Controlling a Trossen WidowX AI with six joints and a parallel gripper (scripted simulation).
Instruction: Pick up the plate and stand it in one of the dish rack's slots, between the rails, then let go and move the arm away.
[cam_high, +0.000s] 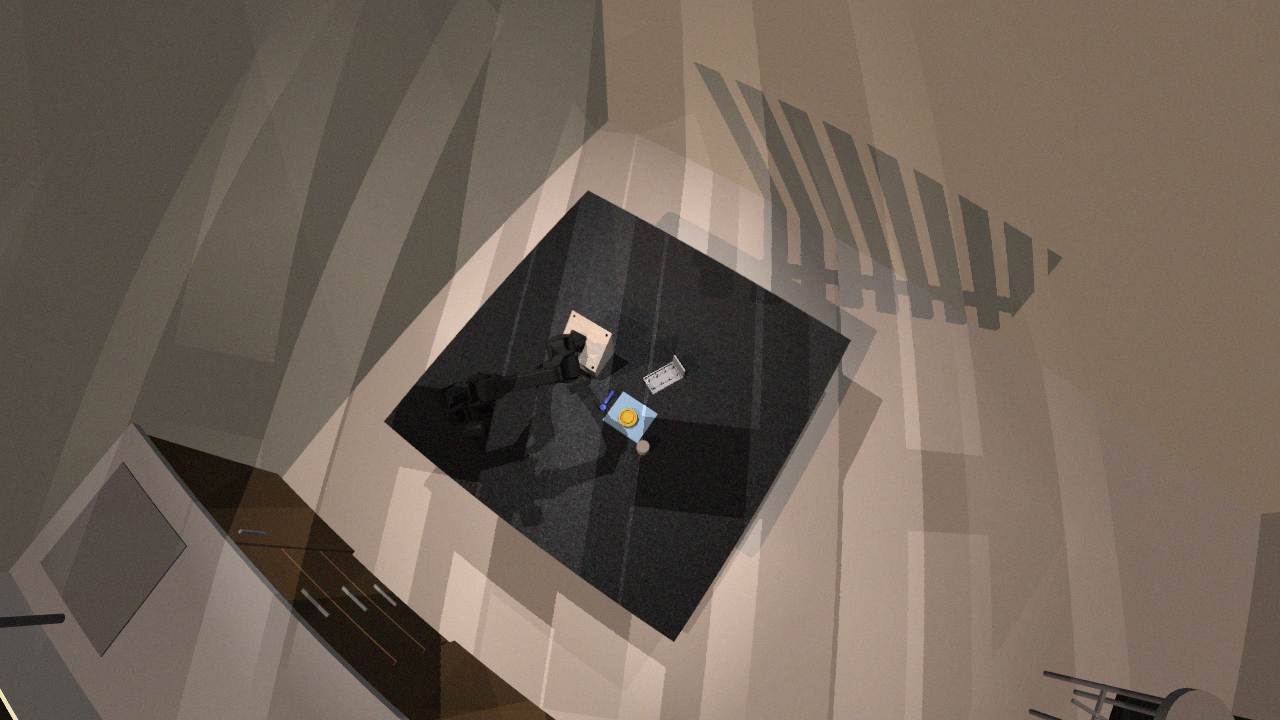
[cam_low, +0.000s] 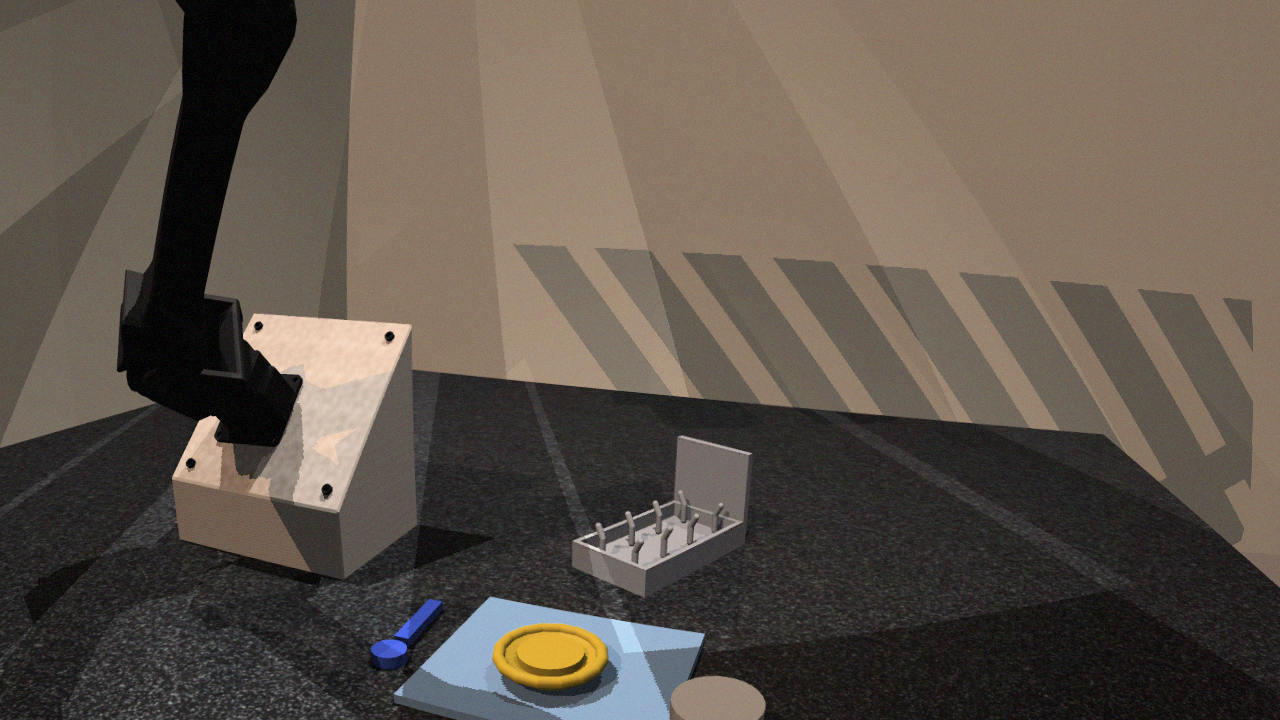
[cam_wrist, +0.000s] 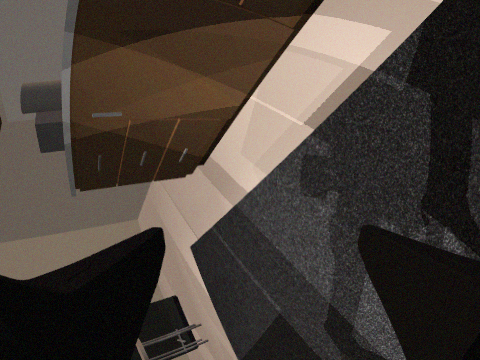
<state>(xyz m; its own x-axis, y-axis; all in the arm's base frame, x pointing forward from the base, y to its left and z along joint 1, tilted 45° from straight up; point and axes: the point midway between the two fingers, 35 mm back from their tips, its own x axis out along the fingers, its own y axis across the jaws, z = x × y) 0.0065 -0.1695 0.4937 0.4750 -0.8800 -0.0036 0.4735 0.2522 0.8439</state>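
My gripper tip is now 28 cm short of the yellow plate, 36 cm to the right of it and 30 cm above it. Round my gripper tip: blue spoon: 18 cm ahead, 37 cm to the left, 31 cm below; light blue mat: 28 cm ahead, 37 cm to the left, 31 cm below; cream cup: 38 cm ahead, 29 cm to the left, 29 cm below.
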